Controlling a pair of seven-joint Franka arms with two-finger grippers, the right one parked.
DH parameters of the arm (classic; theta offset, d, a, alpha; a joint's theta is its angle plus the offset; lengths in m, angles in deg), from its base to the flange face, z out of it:
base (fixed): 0 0 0 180
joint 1: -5.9 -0.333 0 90
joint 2: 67.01 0 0 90
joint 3: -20.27 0.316 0.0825 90
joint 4: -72.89 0 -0.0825 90
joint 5: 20.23 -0.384 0 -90
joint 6: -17.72 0 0.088 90
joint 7: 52.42 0.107 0 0
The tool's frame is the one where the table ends.
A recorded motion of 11 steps. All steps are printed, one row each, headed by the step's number.
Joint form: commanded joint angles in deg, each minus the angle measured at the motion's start. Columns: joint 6, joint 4, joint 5, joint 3, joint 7, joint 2, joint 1.
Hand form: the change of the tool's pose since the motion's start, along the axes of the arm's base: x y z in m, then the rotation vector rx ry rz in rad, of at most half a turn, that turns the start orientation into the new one. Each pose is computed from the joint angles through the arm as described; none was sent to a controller.
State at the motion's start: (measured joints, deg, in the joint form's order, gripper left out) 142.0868 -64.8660 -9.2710 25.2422 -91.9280 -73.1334 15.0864
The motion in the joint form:
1: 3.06 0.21 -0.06 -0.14 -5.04 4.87 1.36
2: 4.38 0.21 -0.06 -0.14 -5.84 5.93 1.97
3: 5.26 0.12 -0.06 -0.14 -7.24 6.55 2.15
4: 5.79 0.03 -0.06 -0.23 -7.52 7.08 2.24
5: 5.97 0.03 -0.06 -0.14 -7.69 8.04 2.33
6: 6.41 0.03 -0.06 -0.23 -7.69 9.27 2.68
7: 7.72 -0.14 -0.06 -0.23 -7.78 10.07 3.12
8: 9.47 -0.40 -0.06 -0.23 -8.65 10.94 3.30
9: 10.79 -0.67 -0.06 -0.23 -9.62 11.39 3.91
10: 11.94 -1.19 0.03 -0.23 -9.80 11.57 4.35
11: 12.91 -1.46 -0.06 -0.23 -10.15 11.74 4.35
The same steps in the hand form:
1: 0.0059 -0.0113 -0.0345 0.0302 0.0401 0.0668
2: 0.0076 -0.0160 -0.0416 0.0365 0.0372 0.0730
3: 0.0084 -0.0171 -0.0462 0.0425 0.0375 0.0958
4: 0.0084 -0.0184 -0.0506 0.0456 0.0395 0.0987
5: 0.0081 -0.0182 -0.0583 0.0501 0.0530 0.1017
6: 0.0075 -0.0215 -0.0679 0.0554 0.0660 0.0947
7: 0.0079 -0.0245 -0.0741 0.0593 0.0598 0.0915
8: 0.0087 -0.0253 -0.0809 0.0654 0.0506 0.1071
9: 0.0084 -0.0297 -0.0848 0.0701 0.0418 0.1159
10: 0.0066 -0.0326 -0.0882 0.0714 0.0342 0.1150
11: 0.0066 -0.0321 -0.0901 0.0741 0.0255 0.1219

